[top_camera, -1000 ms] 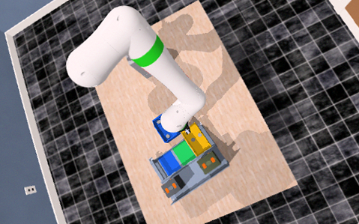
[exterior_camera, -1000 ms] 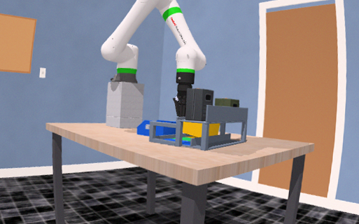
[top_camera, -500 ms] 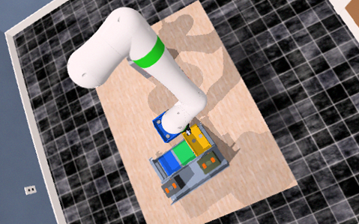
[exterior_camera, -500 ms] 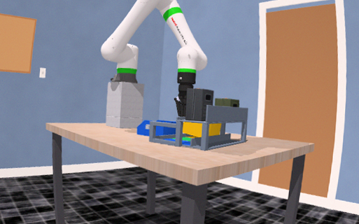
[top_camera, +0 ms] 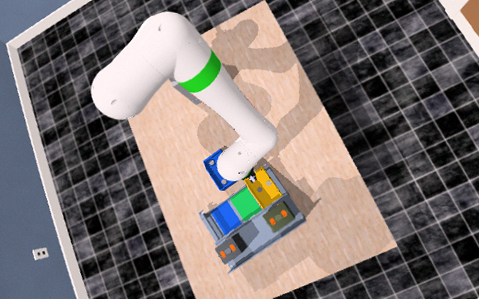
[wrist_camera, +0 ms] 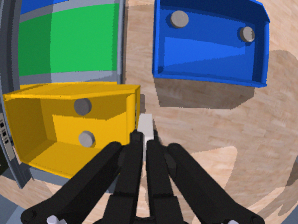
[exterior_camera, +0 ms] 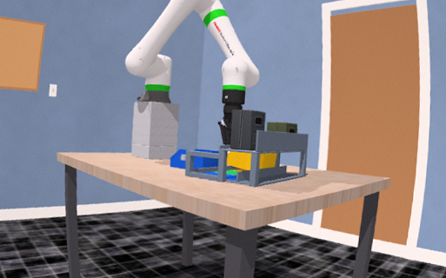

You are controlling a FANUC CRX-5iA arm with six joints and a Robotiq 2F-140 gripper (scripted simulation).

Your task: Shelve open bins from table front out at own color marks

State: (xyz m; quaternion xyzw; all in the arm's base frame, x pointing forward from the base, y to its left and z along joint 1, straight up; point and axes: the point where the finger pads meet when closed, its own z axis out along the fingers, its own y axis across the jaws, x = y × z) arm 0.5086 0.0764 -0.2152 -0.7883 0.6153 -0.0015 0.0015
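Now: hand 9 cm short of the yellow bin, 2 cm to the right of it and 1 cm above it. Also, from my hand: dark box: 27 cm ahead, 17 cm to the right, 10 cm above; blue bin: 6 cm behind, 13 cm to the right, 2 cm below.
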